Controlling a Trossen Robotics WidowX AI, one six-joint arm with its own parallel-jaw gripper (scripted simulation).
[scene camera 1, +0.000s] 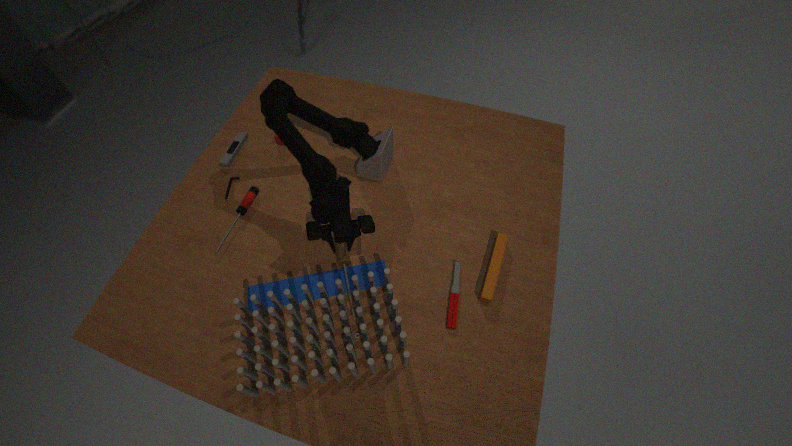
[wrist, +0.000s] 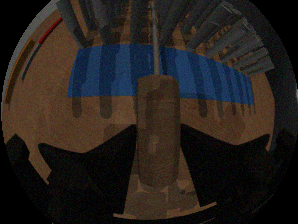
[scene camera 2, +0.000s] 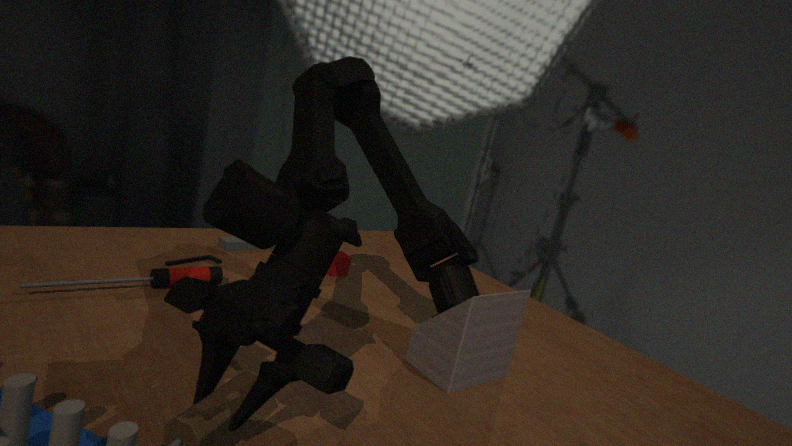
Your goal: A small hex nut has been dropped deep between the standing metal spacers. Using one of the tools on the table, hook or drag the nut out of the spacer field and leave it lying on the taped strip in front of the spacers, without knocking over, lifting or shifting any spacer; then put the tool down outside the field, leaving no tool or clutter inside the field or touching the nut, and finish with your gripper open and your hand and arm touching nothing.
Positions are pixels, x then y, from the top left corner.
Labels:
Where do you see an orange bar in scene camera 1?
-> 490, 280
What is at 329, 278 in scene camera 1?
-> A blue taped strip.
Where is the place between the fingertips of my gripper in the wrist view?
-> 157, 128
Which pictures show my gripper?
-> Scene camera 1, the wrist view and scene camera 2: all of them.

